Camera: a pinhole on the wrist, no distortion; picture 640 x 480 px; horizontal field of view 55.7 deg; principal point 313.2 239.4 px. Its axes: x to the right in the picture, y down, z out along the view. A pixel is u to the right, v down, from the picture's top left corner.
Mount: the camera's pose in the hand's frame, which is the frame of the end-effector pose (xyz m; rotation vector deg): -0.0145 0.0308 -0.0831 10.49 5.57 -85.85
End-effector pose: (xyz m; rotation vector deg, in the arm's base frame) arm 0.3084 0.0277 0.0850 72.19 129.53 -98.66
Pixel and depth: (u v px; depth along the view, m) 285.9 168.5 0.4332
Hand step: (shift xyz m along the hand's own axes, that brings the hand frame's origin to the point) -0.0876 -0.0315 0.3428
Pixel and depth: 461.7 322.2 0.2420
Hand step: 0.0109 -0.0691 0.1461
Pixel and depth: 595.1 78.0 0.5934
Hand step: -0.1811 -0.3574 0.4413
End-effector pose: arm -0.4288 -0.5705 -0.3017 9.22 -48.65 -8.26
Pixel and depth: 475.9 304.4 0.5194
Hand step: 0.0257 -0.1966 0.4058
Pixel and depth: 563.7 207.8 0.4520
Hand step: -0.0466 -0.2359 0.3264
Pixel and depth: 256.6 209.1 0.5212
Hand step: -0.0694 -0.0172 0.4359
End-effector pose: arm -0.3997 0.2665 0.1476 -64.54 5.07 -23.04
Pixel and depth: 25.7 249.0 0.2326
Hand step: -0.0301 0.0974 0.1652
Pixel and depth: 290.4 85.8 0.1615
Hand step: -0.0636 0.0050 0.0741
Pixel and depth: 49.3 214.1 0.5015
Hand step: -0.0755 0.1533 0.4470
